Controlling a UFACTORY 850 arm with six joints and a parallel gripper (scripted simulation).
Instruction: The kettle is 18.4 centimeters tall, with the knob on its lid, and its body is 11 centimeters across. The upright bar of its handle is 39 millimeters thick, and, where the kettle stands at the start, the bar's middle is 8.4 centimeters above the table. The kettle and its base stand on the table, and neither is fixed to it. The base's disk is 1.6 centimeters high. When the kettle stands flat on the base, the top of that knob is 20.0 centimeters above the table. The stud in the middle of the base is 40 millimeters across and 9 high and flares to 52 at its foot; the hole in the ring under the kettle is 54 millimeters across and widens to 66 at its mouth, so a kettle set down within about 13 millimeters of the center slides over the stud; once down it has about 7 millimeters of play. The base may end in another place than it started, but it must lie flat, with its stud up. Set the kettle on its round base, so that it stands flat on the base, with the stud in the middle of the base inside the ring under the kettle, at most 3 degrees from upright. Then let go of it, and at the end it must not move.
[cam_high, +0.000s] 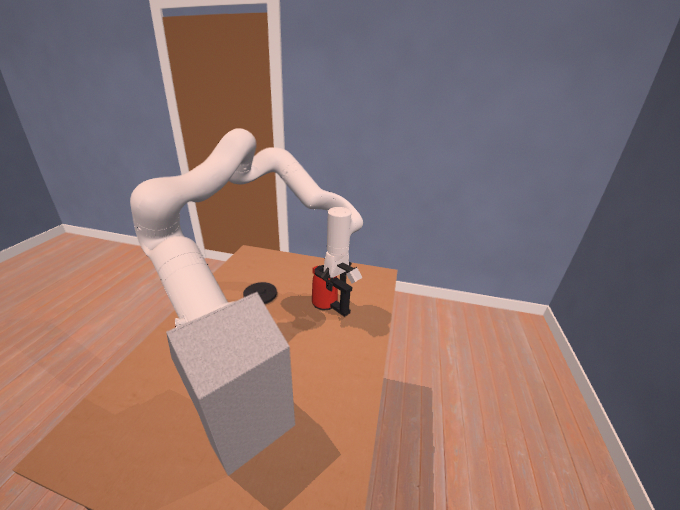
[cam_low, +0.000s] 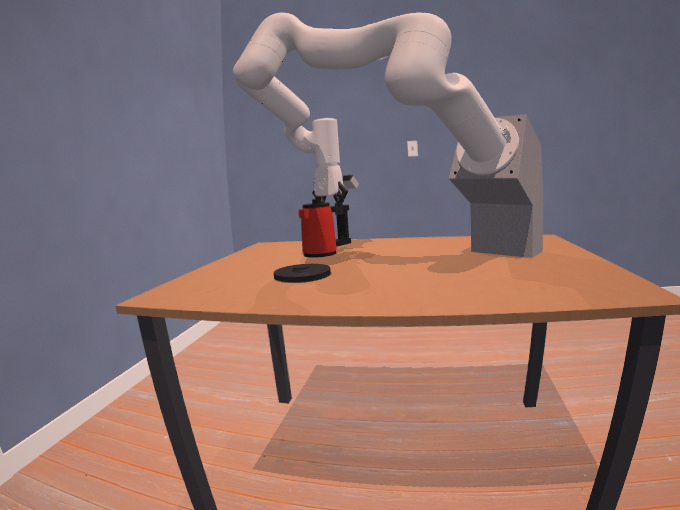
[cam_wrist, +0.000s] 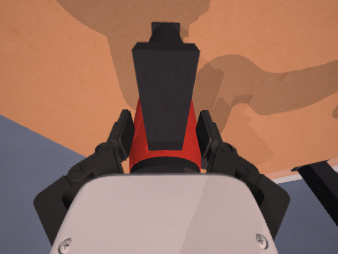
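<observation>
Right now my hand is 50 mm above the red kettle, 30 mm to the right of it and 10 mm short of it. Round my hand: round black base (320 mm to the left, 130 mm below, 130 mm behind).
</observation>
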